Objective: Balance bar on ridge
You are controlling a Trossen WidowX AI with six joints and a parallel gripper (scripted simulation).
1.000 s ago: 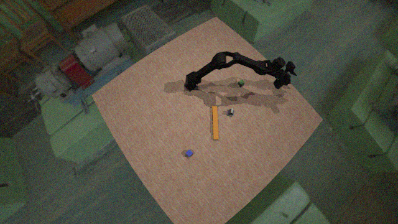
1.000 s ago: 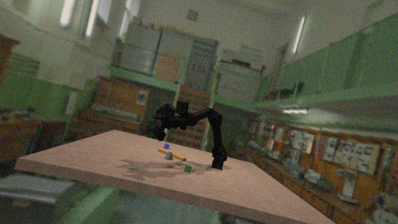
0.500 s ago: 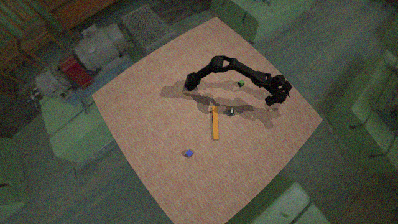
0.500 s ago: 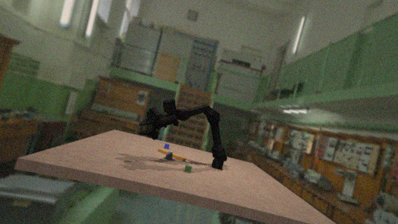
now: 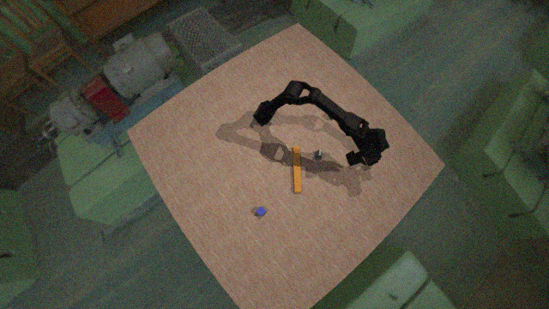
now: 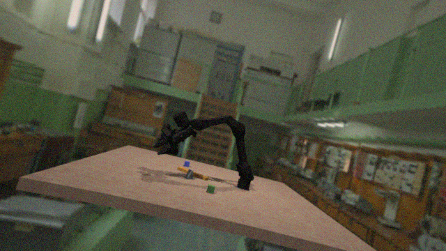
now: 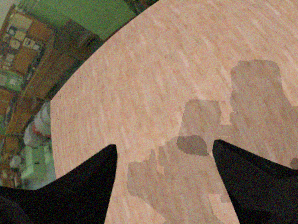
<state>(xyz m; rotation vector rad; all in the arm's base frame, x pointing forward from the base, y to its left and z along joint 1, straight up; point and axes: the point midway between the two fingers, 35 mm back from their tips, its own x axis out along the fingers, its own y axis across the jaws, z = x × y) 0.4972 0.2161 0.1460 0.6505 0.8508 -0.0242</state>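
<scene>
Now: the orange bar 260 mm to the right of my gripper tip, 210 mm behind it and 110 mm below it. Round my gripper tip: small green cube 310 mm behind, 110 mm below, 70 mm to the left; small blue cube 520 mm to the right, 160 mm behind, 110 mm below.
</scene>
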